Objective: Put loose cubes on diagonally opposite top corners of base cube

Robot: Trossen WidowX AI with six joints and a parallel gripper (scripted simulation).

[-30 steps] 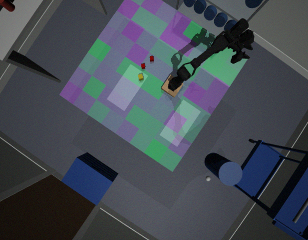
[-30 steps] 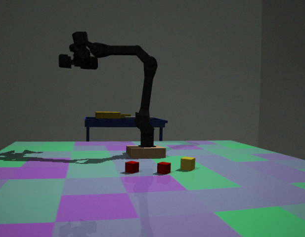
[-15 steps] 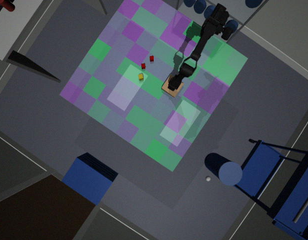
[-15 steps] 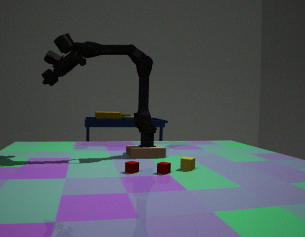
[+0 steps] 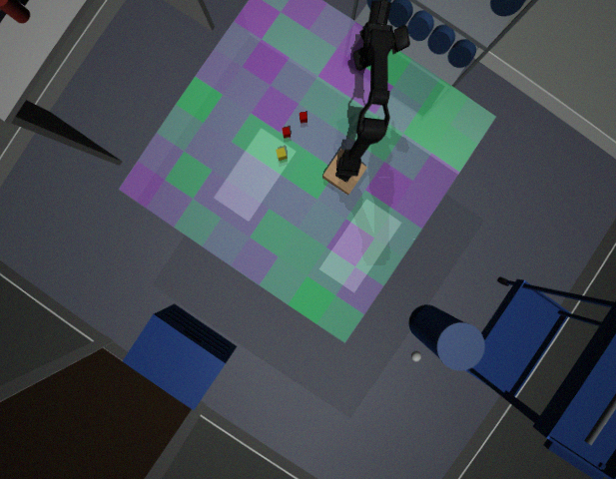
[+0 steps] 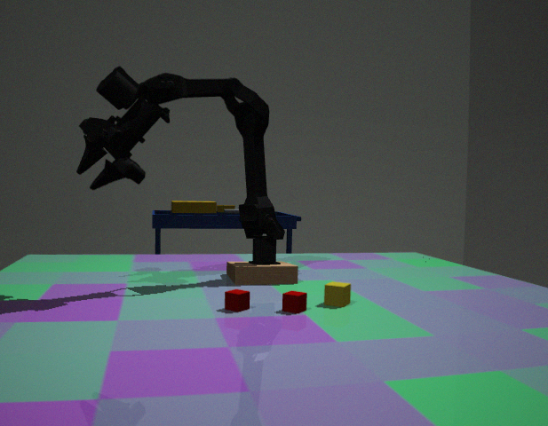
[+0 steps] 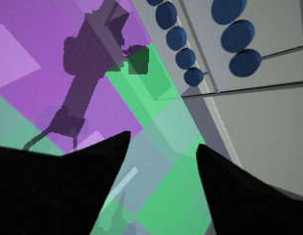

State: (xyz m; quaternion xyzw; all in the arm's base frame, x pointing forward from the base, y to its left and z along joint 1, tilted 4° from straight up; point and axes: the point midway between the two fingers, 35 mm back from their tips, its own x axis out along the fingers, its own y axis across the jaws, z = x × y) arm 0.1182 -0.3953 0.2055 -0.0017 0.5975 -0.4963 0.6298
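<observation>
My gripper tip is now 20 cm short of the yellow base cube, 48 cm to the right of it and 21 cm above it. The rest, counted from my gripper tip: red cube (23 cm ahead, 38 cm to the left, 21 cm below).
</observation>
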